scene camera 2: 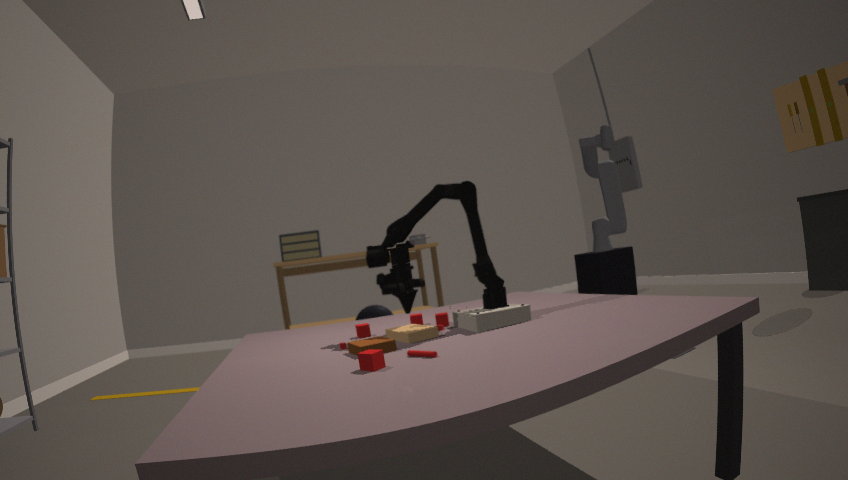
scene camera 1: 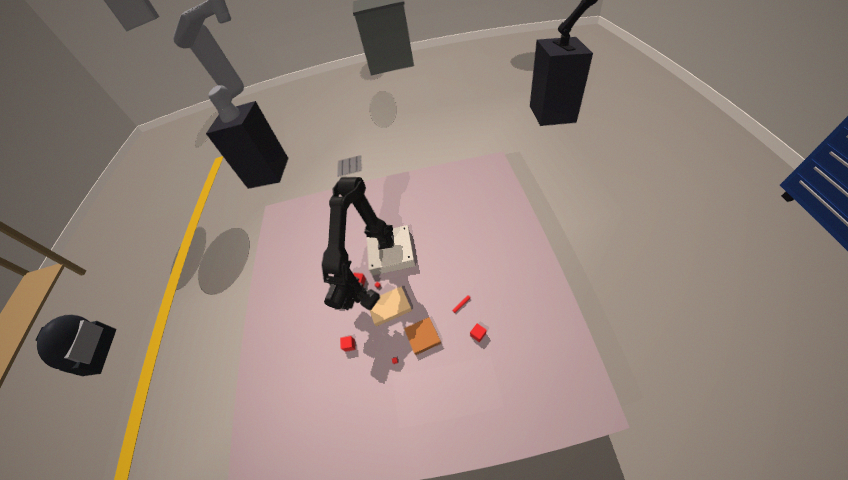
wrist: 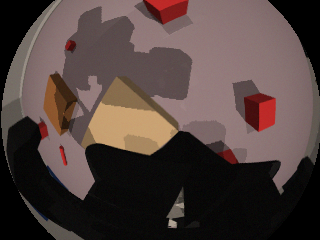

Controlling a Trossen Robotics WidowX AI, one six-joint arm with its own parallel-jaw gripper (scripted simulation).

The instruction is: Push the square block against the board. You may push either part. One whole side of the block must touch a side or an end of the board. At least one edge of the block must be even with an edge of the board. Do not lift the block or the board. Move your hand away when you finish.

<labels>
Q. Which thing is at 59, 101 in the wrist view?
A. An orange square block.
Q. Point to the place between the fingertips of my gripper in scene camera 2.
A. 408, 313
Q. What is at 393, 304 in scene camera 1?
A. A tan board.
</labels>
